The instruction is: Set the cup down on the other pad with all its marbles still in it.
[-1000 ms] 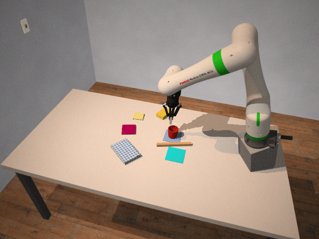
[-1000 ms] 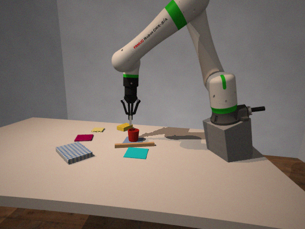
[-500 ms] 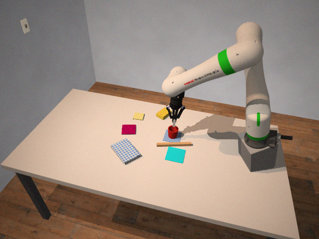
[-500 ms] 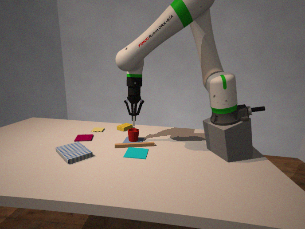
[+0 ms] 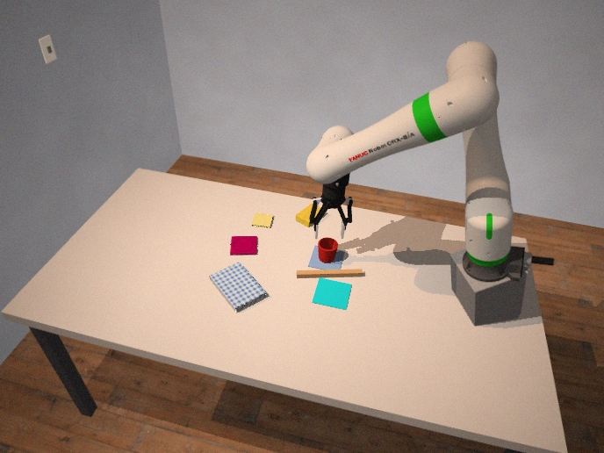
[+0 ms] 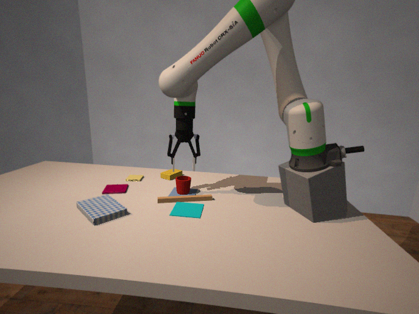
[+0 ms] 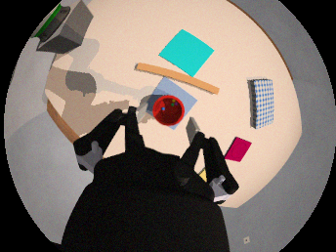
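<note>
Now: hand 110 mm above the red cup. From my hand the other things lie so: wooden rail 40 mm behind, 80 mm to the left, 140 mm below; cyan pad 80 mm behind, 150 mm to the left, 150 mm below.
</note>
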